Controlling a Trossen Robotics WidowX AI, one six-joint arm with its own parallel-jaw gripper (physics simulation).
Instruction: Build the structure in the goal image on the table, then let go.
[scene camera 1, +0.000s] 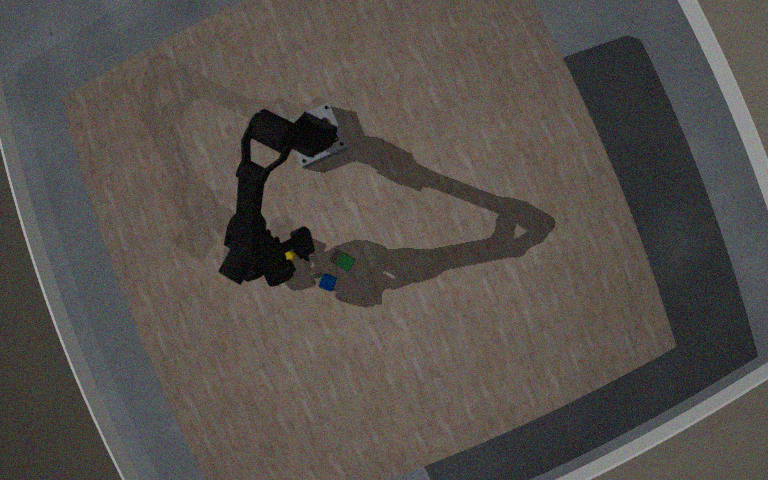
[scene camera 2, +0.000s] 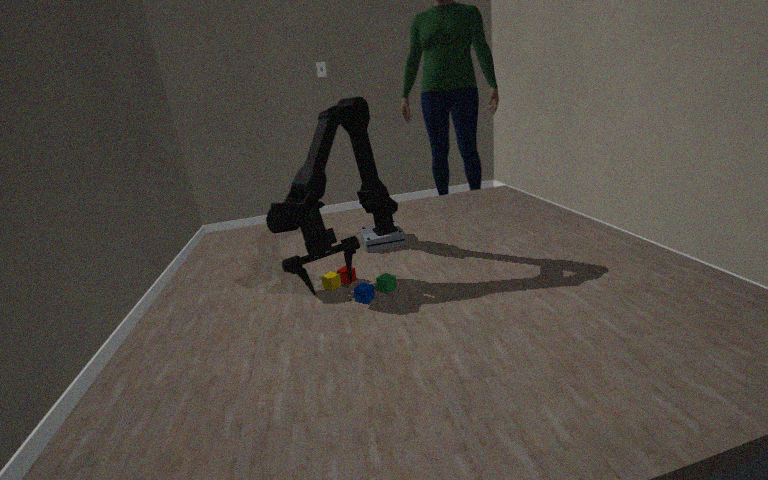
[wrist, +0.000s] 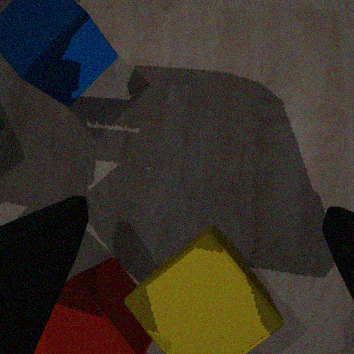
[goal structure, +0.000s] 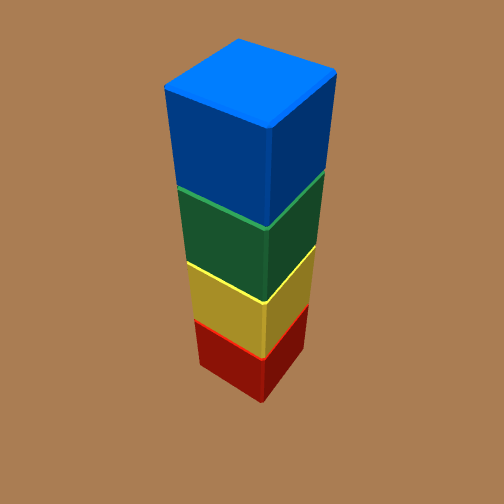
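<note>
A yellow cube (scene camera 1: 289, 255) (scene camera 2: 330, 281) (wrist: 205, 305) lies on the table between the spread fingers of my gripper (scene camera 2: 333, 287) (wrist: 208, 213), which is open and not gripping it. A red cube (scene camera 2: 344, 275) (wrist: 87, 330) sits close beside the yellow one, partly behind one finger; whether they touch is unclear. It is hidden under the arm in scene camera 1. A blue cube (scene camera 1: 327, 282) (scene camera 2: 364, 293) (wrist: 40, 40) and a green cube (scene camera 1: 345, 261) (scene camera 2: 386, 283) (wrist: 7, 145) lie near each other, apart from the yellow cube. Each cube appears to rest on the table.
The arm's base plate (scene camera 1: 308, 163) (scene camera 2: 385, 244) stands behind the cubes. The arm's dark shadow falls across the cubes and the wooden surface (scene camera 1: 396, 362) (scene camera 2: 351, 384). A person (scene camera 2: 450, 56) in a green top stands by the back wall.
</note>
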